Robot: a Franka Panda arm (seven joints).
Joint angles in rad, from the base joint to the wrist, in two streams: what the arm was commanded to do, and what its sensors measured. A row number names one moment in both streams.
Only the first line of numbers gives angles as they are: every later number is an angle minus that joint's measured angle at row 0.
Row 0, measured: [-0.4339 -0.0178 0.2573 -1.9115 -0.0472 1.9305 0.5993]
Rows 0 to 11, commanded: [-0.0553 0.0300 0.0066 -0.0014 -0.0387 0.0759 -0.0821]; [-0.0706 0.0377 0.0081 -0.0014 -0.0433 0.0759 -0.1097]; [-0.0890 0.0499 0.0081 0.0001 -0.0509 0.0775 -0.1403]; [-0.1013 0.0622 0.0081 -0.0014 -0.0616 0.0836 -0.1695]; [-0.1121 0.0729 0.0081 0.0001 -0.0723 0.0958 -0.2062]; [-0.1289 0.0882 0.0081 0.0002 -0.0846 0.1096 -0.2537]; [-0.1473 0.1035 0.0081 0.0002 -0.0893 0.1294 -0.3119]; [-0.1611 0.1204 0.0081 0.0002 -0.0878 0.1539 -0.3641]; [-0.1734 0.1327 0.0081 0.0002 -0.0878 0.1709 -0.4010]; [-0.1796 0.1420 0.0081 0.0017 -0.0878 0.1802 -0.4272]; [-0.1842 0.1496 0.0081 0.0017 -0.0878 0.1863 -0.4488]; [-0.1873 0.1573 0.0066 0.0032 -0.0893 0.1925 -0.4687]
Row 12, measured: [-0.1694 0.1346 -0.0032 -0.0021 -0.0722 0.1595 -0.4025]
